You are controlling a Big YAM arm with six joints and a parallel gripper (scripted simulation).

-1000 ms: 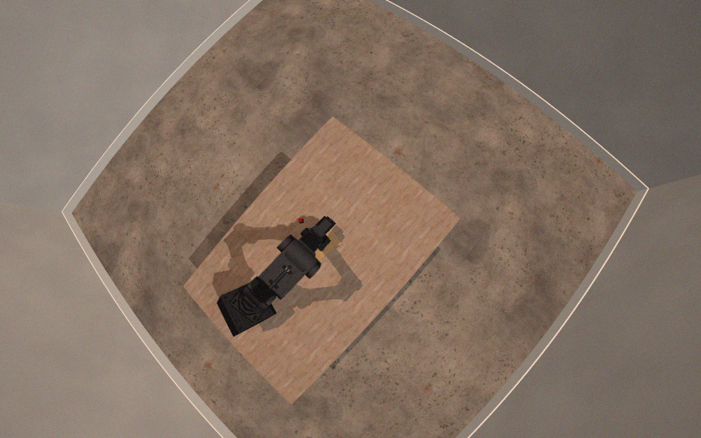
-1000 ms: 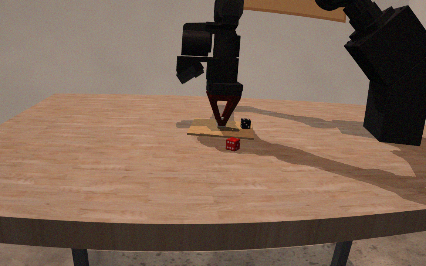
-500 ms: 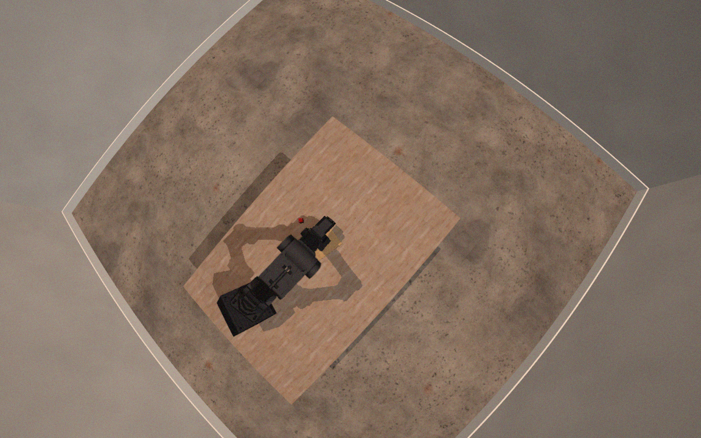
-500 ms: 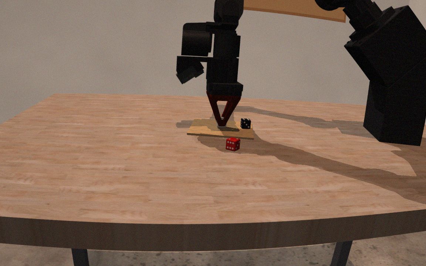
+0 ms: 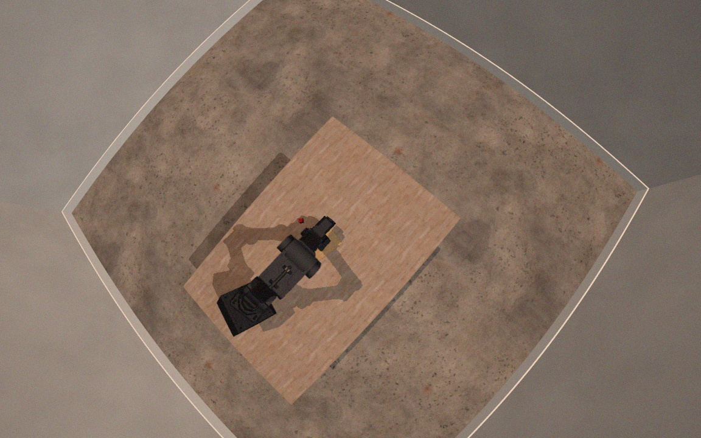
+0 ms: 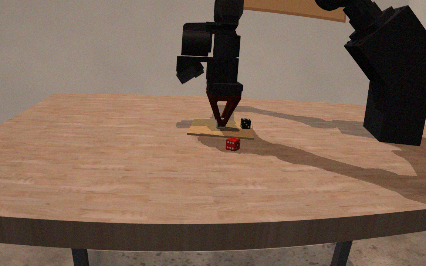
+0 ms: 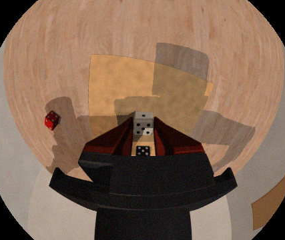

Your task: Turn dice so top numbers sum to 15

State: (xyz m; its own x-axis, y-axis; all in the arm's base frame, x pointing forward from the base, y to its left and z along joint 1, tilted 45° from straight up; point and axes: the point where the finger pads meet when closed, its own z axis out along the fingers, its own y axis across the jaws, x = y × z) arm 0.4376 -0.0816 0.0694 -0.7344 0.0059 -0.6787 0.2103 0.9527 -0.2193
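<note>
Now: hand right at the white die. The rest, counted from my hand: tan mat (20 mm below); then red die (140 mm to the left, 40 mm ahead, 10 mm below); then black die (60 mm behind, 20 mm to the left).
</note>
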